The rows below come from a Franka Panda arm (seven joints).
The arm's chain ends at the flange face. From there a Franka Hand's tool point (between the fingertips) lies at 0.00 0.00 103.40 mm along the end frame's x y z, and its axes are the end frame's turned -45 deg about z.
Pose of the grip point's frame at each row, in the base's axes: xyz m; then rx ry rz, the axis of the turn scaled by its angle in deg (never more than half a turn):
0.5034, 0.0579, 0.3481, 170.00, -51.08, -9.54
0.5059, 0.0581, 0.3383, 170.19, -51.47, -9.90
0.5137, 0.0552, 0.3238, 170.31, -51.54, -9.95
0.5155, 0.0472, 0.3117, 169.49, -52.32, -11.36
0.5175, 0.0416, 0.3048, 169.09, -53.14, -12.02
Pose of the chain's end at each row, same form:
0.5152, 0.0586, 0.4508, 135.90, -110.93, -7.40
0.5179, 0.0581, 0.4410, 135.84, -111.29, -7.90
0.5257, 0.0549, 0.4265, 135.91, -111.39, -8.03
0.5293, 0.0472, 0.4142, 134.64, -111.60, -9.03
0.5321, 0.0415, 0.4072, 133.86, -112.11, -9.57

